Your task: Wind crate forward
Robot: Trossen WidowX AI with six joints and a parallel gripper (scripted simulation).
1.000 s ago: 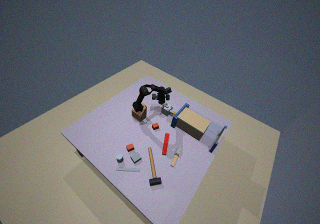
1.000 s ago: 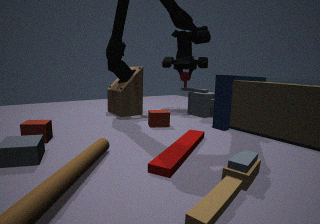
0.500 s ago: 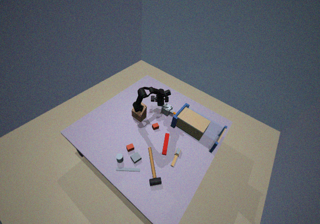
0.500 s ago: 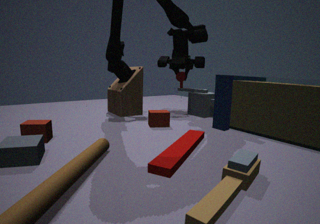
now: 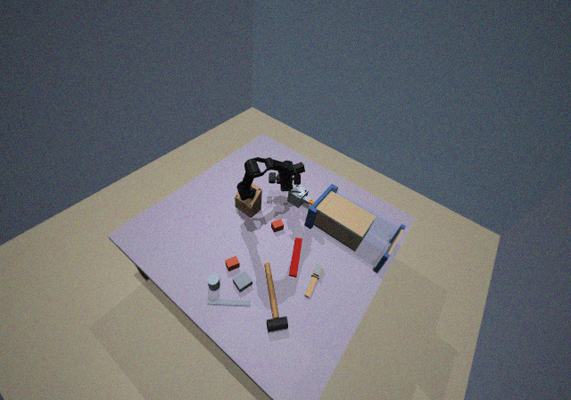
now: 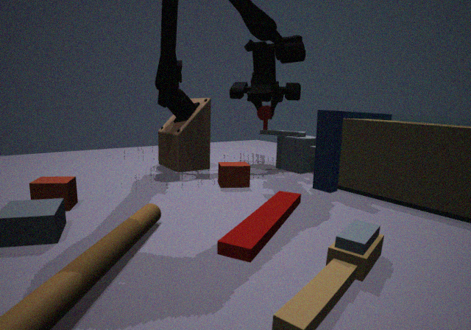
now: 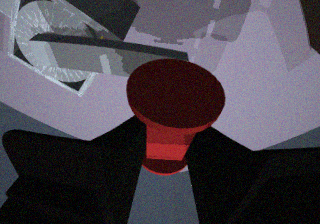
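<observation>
Right now my gripper tip is 10 mm to the left of the red knob and 10 mm short of it. The rest, counted from my gripper tip: blue front frame 260 mm ahead, 30 mm below, 10 mm to the left; then grey winch 100 mm below, 80 mm ahead, 30 mm to the left; then winch handle 40 mm ahead, 30 mm below.
</observation>
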